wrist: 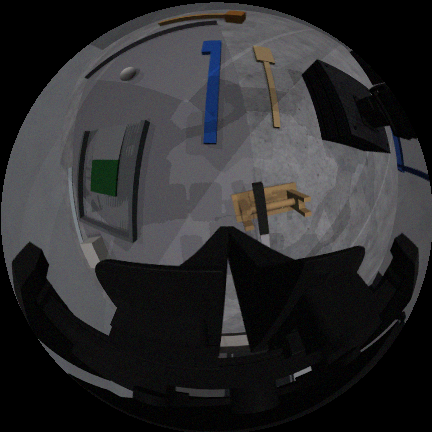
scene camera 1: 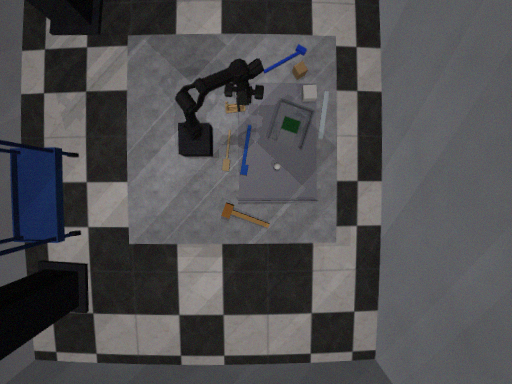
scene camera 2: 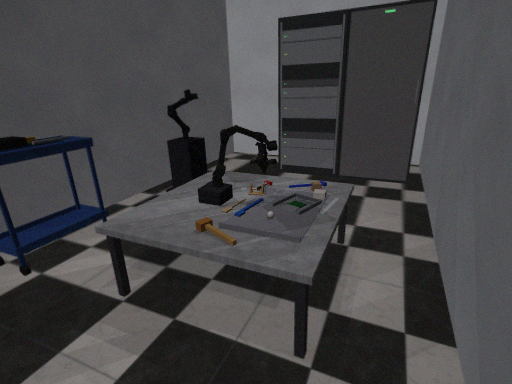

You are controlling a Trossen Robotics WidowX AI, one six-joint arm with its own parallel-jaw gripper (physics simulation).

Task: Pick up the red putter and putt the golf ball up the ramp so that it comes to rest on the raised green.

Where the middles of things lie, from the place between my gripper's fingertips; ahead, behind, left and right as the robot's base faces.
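Tan stick point(wrist: 262, 54), from my hand: 110 mm behind, 240 mm to the right, 160 mm below. Raised green point(wrist: 104, 172), 70 mm to the right of my hand, 270 mm ahead, 160 mm below. Blue bar point(wrist: 212, 47), 160 mm below my hand, 240 mm to the right. Wooden stand point(wrist: 279, 198), 20 mm to the left of my hand, 70 mm behind, 130 mm below. Going by their middles, of the things named here, nearest to my hand: the stand.
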